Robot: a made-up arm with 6 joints.
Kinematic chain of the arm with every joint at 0, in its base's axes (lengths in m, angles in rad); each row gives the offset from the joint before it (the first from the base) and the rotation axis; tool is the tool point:
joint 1: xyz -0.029 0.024 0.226 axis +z
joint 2: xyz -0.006 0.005 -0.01 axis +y
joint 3: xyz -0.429 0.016 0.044 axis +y
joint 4: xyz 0.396 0.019 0.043 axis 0.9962 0 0.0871
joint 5: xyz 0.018 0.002 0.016 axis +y
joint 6: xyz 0.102 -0.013 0.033 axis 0.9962 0 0.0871
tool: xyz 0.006 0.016 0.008
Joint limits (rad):
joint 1: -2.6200..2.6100
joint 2: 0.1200..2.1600
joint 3: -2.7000..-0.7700
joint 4: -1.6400..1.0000
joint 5: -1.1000..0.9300
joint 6: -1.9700..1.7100
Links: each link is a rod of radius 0.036 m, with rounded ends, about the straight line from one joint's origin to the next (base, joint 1, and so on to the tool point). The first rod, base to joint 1, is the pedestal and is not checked.
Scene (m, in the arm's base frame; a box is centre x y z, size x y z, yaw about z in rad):
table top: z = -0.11
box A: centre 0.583 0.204 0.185 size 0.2 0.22 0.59 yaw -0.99
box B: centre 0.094 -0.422 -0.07 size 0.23 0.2 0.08 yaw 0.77
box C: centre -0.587 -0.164 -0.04 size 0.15 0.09 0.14 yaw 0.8
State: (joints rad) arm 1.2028 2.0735 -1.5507 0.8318 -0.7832 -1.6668
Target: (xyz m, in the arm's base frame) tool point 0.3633 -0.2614 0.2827
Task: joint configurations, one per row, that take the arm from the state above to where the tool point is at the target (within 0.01 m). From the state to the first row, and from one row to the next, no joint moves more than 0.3 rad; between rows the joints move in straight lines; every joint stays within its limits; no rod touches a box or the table.
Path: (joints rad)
1: 0.9451 1.8890 -1.4404 0.7011 -0.6441 -1.7173
2: 0.6873 1.7046 -1.3300 0.5703 -0.5051 -1.7679
3: 0.4296 1.5201 -1.2197 0.4396 -0.3660 -1.8184
4: 0.1718 1.3356 -1.1093 0.3088 -0.2270 -1.8689
5: -0.0859 1.1512 -0.9990 0.1781 -0.0879 -1.9195
6: -0.3436 0.9667 -0.8886 0.0473 0.0511 -1.9700
7: -0.3848 1.1836 -0.8717 0.2855 -0.2186 -1.9050
8: -0.4259 1.4005 -0.8547 0.5237 -0.4884 -1.8401
9: -0.4671 1.6174 -0.8378 0.7618 -0.7581 -1.7751
10: -0.5082 1.8343 -0.8208 1.0000 -1.0278 -1.7102

